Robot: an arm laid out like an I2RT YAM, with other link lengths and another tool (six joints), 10 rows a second.
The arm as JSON. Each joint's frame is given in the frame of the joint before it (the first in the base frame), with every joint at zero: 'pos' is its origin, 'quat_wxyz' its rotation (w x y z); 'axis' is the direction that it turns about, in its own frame. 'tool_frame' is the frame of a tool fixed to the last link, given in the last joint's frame.
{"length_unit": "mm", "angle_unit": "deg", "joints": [
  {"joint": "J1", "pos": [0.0, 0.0, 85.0], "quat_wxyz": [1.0, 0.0, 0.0, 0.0], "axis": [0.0, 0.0, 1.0]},
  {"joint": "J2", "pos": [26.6, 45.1, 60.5], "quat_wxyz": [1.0, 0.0, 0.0, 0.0], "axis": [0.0, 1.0, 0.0]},
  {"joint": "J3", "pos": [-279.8, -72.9, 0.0], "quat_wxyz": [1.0, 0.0, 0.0, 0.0], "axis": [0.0, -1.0, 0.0]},
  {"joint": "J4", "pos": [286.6, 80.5, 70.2], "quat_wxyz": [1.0, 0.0, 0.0, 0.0], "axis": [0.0, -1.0, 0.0]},
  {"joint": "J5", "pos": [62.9, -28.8, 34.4], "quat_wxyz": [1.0, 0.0, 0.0, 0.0], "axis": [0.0, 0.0, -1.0]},
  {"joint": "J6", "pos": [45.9, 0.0, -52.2], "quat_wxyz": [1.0, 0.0, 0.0, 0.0], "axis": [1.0, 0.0, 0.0]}
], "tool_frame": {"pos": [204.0, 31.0, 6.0], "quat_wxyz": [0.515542, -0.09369, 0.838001, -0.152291]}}
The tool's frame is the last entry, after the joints.
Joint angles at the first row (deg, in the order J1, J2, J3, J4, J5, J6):
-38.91 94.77 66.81 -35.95 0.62 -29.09
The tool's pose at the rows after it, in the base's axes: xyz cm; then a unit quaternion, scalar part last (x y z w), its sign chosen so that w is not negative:
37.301, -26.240, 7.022, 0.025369, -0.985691, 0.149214, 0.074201
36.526, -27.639, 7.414, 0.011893, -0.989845, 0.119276, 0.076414
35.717, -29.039, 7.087, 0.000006, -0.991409, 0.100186, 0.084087
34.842, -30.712, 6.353, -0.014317, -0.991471, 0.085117, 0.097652
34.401, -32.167, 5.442, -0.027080, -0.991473, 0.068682, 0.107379
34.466, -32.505, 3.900, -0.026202, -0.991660, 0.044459, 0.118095
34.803, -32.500, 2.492, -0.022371, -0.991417, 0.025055, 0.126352
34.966, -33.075, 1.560, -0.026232, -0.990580, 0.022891, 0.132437
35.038, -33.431, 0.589, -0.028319, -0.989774, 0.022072, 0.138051
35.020, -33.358, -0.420, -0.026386, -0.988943, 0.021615, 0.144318
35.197, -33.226, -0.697, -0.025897, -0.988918, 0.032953, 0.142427
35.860, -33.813, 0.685, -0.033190, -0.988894, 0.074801, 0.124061
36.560, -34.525, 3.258, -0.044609, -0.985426, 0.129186, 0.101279
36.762, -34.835, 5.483, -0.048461, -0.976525, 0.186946, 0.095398
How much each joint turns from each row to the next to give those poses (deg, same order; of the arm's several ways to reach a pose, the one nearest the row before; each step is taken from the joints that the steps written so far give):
-4.08 2.14 5.14 -5.00 -2.56 0.17
-3.45 2.58 4.14 -3.99 -2.77 -0.60
-2.56 2.66 2.91 -2.32 -1.13 -0.57
-2.21 3.29 3.12 -1.95 -0.05 -0.29
-1.71 3.66 3.26 -1.55 -0.30 0.12
-0.61 4.25 3.02 -1.70 -0.81 -0.14
0.00 3.63 2.45 -1.21 -0.65 0.00
0.00 2.07 1.31 0.25 0.51 0.41
0.08 1.57 0.53 0.63 0.52 0.26
0.31 1.01 -0.37 0.86 0.54 0.03
0.61 -0.99 -2.02 2.19 0.68 0.26
1.03 -4.38 -4.11 4.89 1.67 0.76
1.41 -5.91 -4.37 5.03 2.63 0.97
2.24 -5.24 -3.90 3.96 4.61 0.07

